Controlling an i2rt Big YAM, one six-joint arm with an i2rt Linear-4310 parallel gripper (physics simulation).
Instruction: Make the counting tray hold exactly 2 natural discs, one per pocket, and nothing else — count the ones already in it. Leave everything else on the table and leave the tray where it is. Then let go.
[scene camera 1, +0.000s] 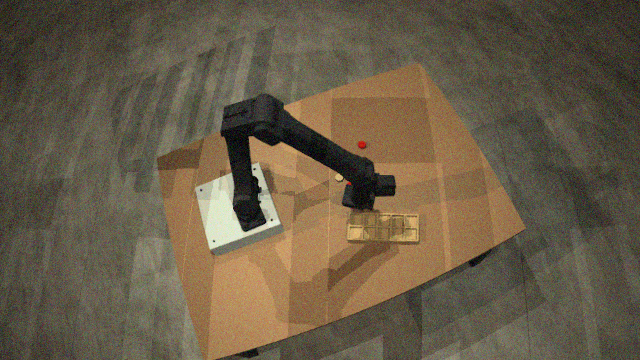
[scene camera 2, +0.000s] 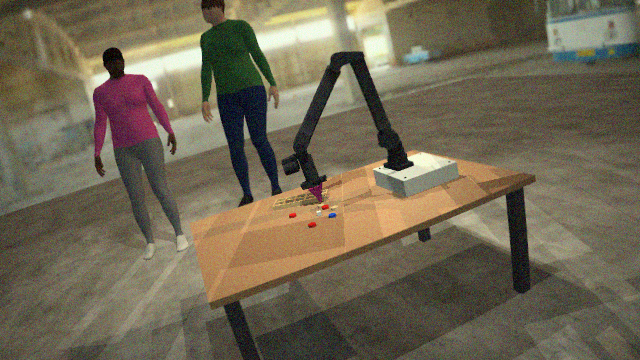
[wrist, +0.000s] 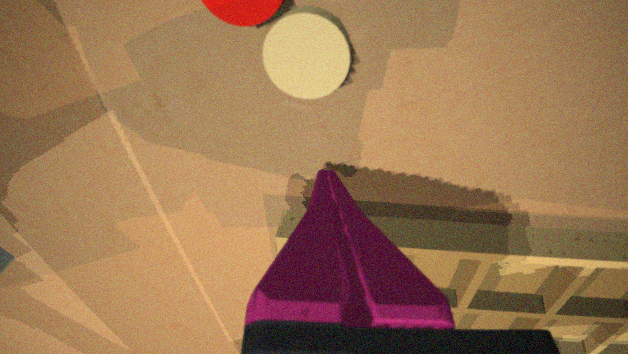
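My gripper (scene camera 2: 320, 201) (wrist: 324, 180) is shut with nothing between its magenta fingertips, above the table between the discs and the counting tray (scene camera 1: 383, 242) (scene camera 2: 299, 203) (wrist: 565, 259). In the wrist view a natural disc (wrist: 306, 55) lies flat ahead of the fingertips, beside a red disc (wrist: 243, 7) cut off by the top edge. Another natural disc (scene camera 1: 339, 177) (scene camera 2: 334, 207) lies on the table left of the gripper in scene camera 1. The tray pockets that show clearly in the wrist view hold no disc; shadow and the gripper obscure others.
Red discs (scene camera 2: 292, 215) (scene camera 2: 312, 224) (scene camera 2: 325, 206), a blue disc (scene camera 2: 332, 215) and a small whitish piece (scene camera 2: 319, 213) lie near the gripper. The white base box (scene camera 1: 215, 220) (scene camera 2: 425, 180) carries the arm. Two people stand behind the table.
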